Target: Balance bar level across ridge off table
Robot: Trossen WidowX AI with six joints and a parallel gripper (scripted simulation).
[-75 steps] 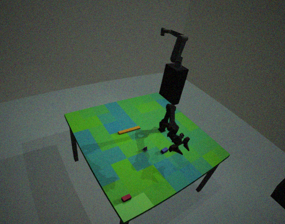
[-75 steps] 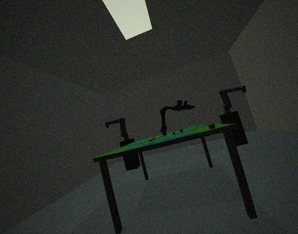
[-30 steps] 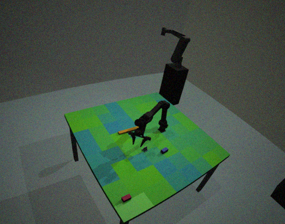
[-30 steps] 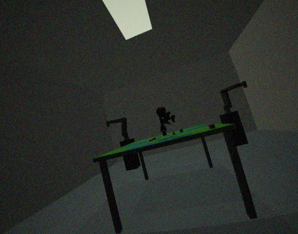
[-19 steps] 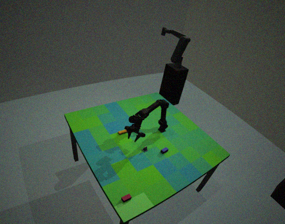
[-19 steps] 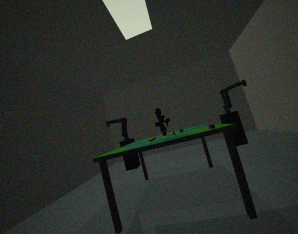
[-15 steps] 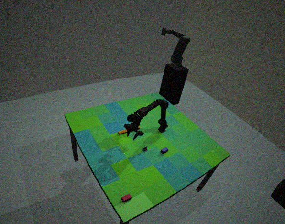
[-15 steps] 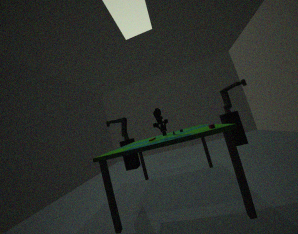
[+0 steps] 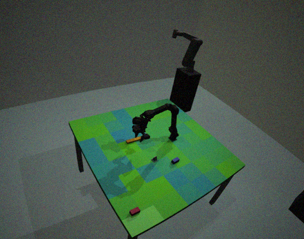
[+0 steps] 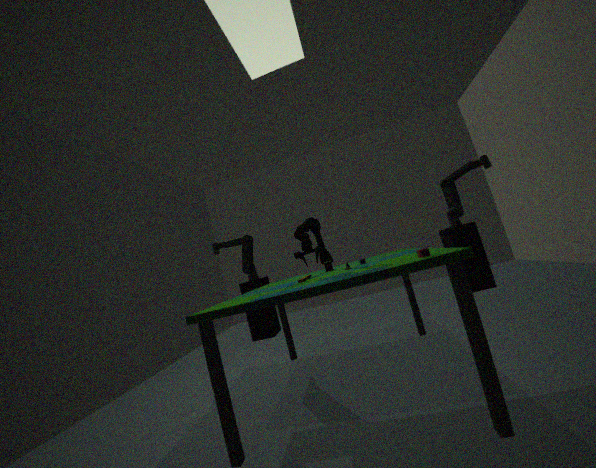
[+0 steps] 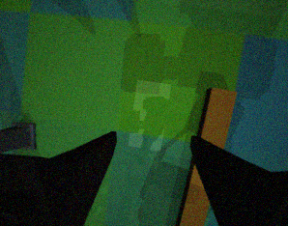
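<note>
My gripper tip is 60 mm past the bar, 80 mm to the left of it and 80 mm above it. From my gripper tip the other things lie so: red block (360 mm ahead, 560 mm to the left, 70 mm below); blue block (200 mm behind, 310 mm to the left, 70 mm below).
</note>
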